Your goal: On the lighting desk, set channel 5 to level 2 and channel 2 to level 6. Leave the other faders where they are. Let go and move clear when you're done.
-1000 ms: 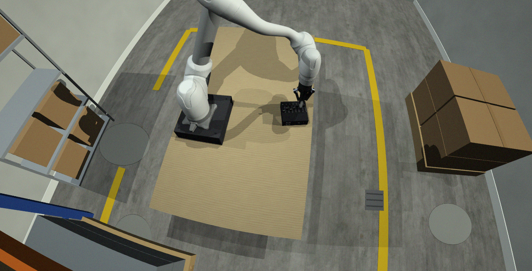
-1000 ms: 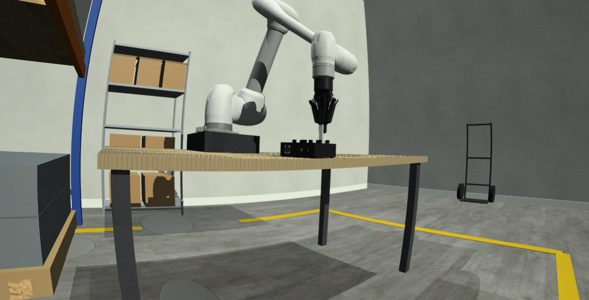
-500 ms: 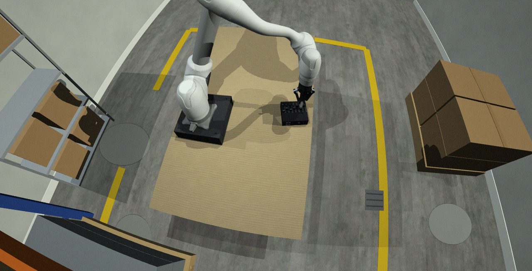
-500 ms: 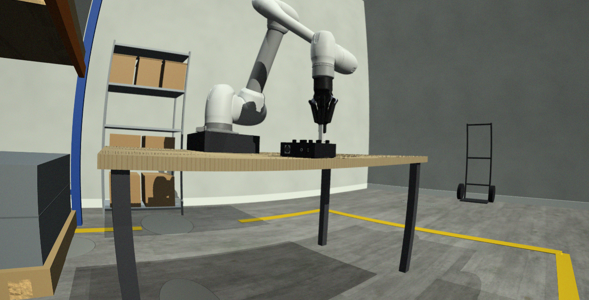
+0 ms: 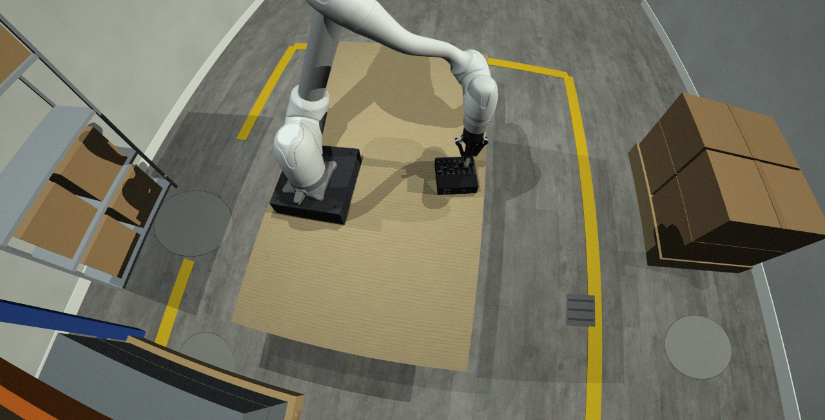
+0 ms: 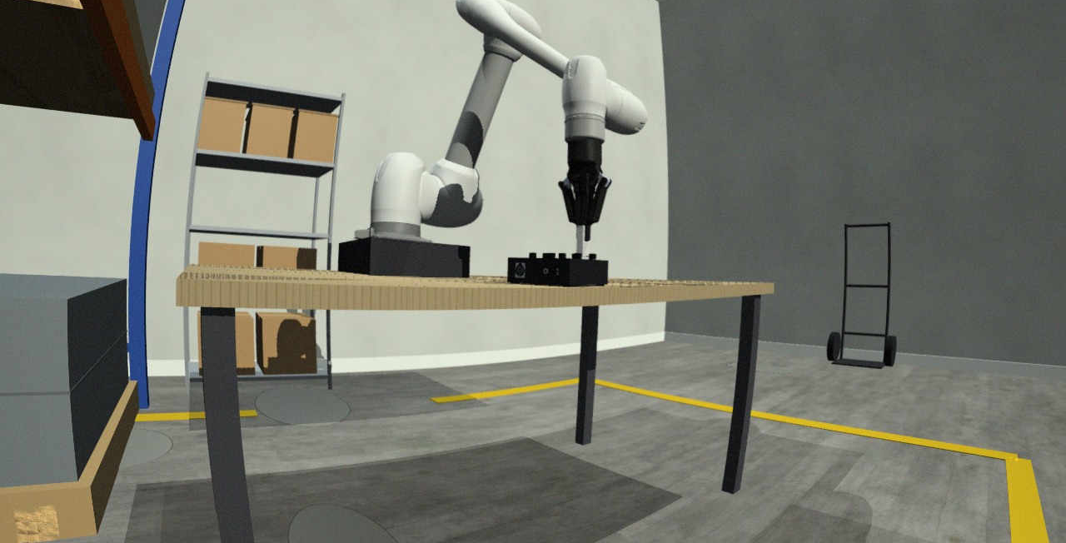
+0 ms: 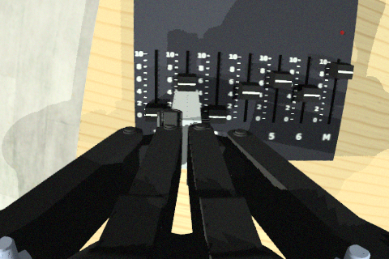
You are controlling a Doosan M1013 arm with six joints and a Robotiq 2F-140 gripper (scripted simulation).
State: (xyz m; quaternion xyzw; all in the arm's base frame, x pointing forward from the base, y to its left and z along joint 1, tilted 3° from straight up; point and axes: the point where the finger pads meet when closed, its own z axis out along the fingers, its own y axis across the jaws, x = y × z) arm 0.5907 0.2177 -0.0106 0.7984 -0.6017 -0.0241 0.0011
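The channel 2 fader cap lies 3 cm below my hand, 2 cm to the right of it and 1 cm ahead of it. From my hand the other things lie so: fader 1 cap 3 cm below, 2 cm ahead, 1 cm to the left; fader 3 cap 3 cm below, 2 cm behind; fader 4 cap 4 cm behind, 3 cm to the right, 3 cm below.
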